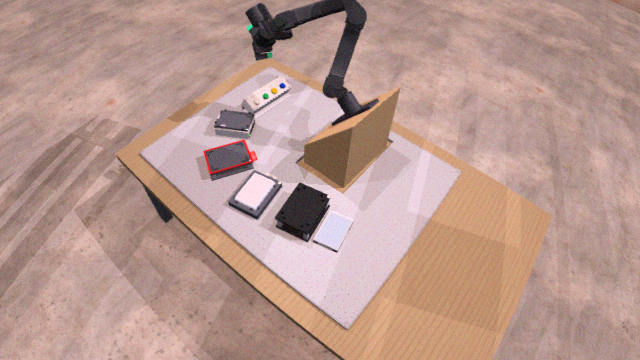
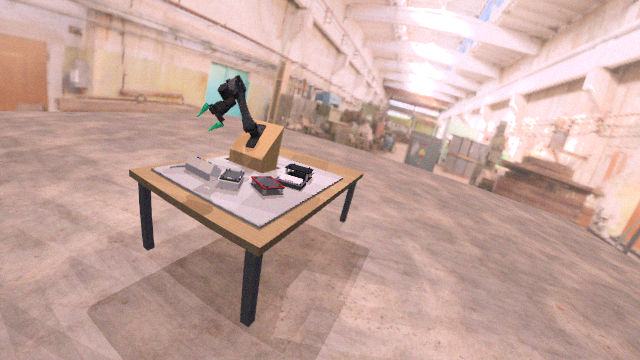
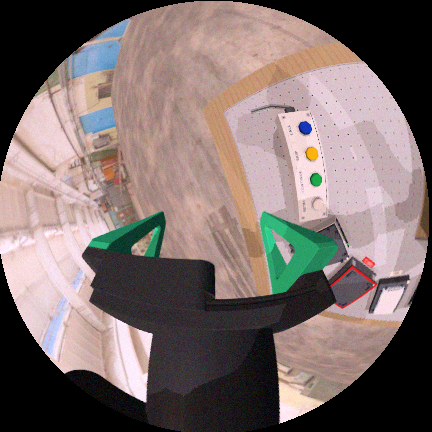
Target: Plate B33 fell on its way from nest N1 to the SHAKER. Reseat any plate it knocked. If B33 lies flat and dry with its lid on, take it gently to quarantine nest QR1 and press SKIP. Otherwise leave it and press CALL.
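Where they show: gripper, fingertip midpoint: (image 1: 256, 46) (image 2: 203, 123) (image 3: 212, 216); arm's base at its link origin: (image 1: 355, 113) (image 2: 256, 136).
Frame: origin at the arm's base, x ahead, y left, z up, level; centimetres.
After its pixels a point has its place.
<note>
My gripper (image 1: 260, 41) {x -2.1, y -48.3, z 8.7 cm} (image 2: 203, 123) {x -2.1, y -48.3, z 8.7 cm} (image 3: 212, 216) {x -2.1, y -48.3, z 8.7 cm} is open and empty, high above the table's end near the button box. A pale blue plate-like rectangle (image 1: 333, 231) {x 34.6, y 15.8, z -17.5 cm} lies flat on the mat against a black raised nest (image 1: 303, 209) {x 35.8, y 4.5, z -13.4 cm} (image 2: 299, 171) {x 37.5, y -1.8, z -14.0 cm}. A white plate (image 1: 257, 190) {x 38.2, y -13.4, z -15.4 cm} (image 2: 291, 180) {x 40.4, y -18.2, z -15.4 cm} (image 3: 388, 298) sits on a dark base. A red-rimmed nest (image 1: 228, 157) {x 33.5, y -32.1, z -15.3 cm} (image 2: 268, 183) {x 34.9, y -34.5, z -15.2 cm} (image 3: 352, 287) {x 31.7, y -31.2, z -15.2 cm} and a grey device with a dark top (image 1: 234, 121) {x 19.2, y -42.9, z -13.7 cm} (image 2: 232, 176) {x 20.0, y -45.8, z -13.7 cm} stand nearby. The button box (image 1: 248, 103) {x 8.6, y -45.0, z -12.5 cm} (image 2: 202, 168) {x 1.3, y -48.8, z -14.4 cm} has a blue CALL button (image 3: 305, 128) {x -9.3, y -41.5, z -12.3 cm} and a yellow button (image 3: 312, 153) {x -4.5, y -41.8, z -12.3 cm}. Plate labels, lid and wetness cannot be made out.
The wooden wedge (image 1: 350, 145) {x 15.4, y 7.5, z 1.3 cm} (image 2: 260, 157) {x 12.8, y -10.5, z -10.4 cm} carrying the arm stands at the rear of the pale perforated mat (image 1: 380, 240) {x 27.4, y 29.7, z -19.2 cm}. The wooden table (image 1: 465, 260) {x 16.3, y 57.8, z -20.5 cm} (image 2: 230, 227) {x 43.7, y -74.5, z -20.5 cm} extends past the mat. A dark cable (image 3: 270, 106) {x -18.4, y -48.4, z -19.0 cm} leaves the button box.
</note>
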